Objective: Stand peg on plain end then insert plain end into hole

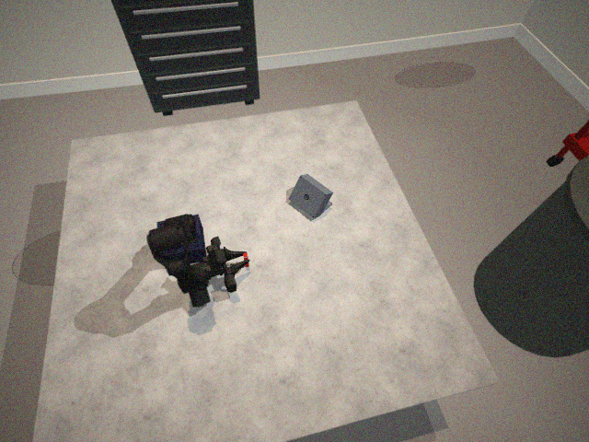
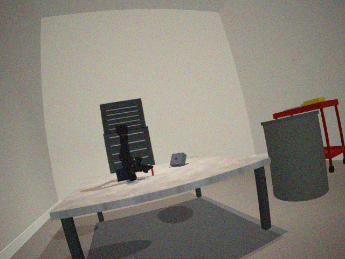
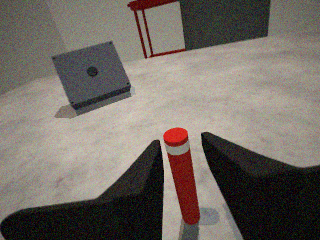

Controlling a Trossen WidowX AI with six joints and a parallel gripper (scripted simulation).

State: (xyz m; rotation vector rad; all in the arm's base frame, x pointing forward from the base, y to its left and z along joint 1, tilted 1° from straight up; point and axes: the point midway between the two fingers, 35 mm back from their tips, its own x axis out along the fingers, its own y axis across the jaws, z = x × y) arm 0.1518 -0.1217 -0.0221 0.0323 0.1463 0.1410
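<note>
The red peg lies 10 mm behind my gripper tip and 10 mm below it. Round my gripper tip: grey sloped panel: 280 mm ahead, 200 mm to the left, 10 mm below.
</note>
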